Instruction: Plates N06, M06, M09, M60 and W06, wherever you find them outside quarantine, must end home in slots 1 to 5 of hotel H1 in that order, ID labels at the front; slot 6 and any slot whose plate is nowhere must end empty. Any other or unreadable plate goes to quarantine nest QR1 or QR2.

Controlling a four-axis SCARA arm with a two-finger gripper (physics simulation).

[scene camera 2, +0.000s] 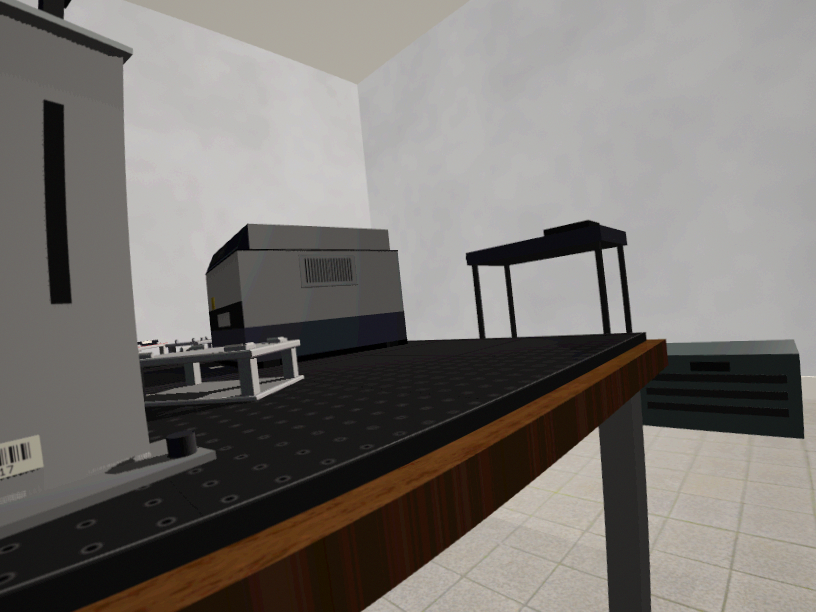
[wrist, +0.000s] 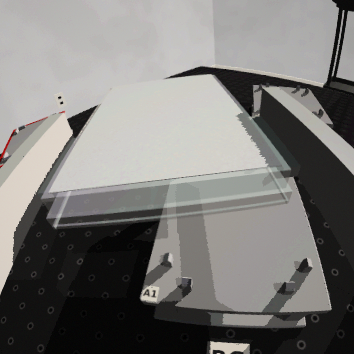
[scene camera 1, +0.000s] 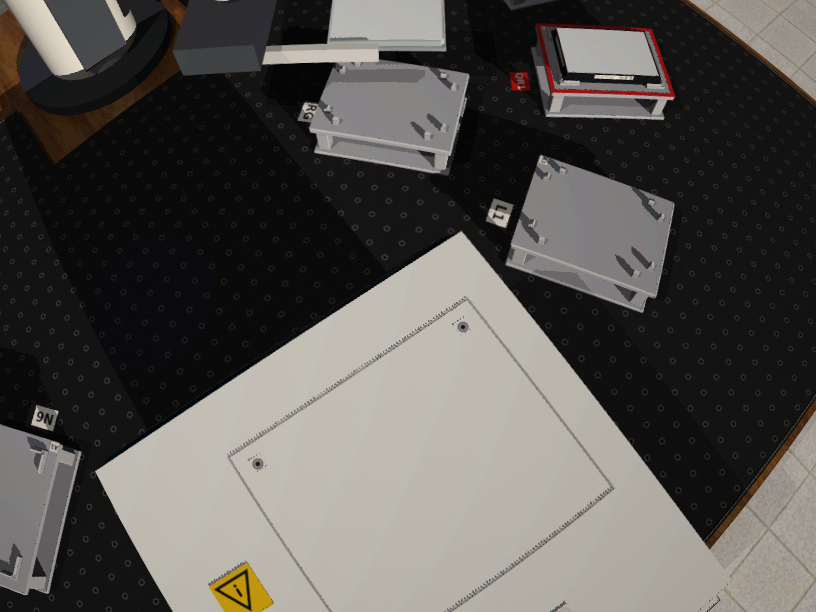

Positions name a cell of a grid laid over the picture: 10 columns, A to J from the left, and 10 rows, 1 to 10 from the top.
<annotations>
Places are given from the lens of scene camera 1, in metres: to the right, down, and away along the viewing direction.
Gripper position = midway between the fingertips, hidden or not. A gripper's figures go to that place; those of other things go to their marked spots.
my gripper (scene camera 1: E1): -0.03, -0.32, 0.67
white box top (scene camera 1: C9): -0.13, 0.14, 0.38
</annotations>
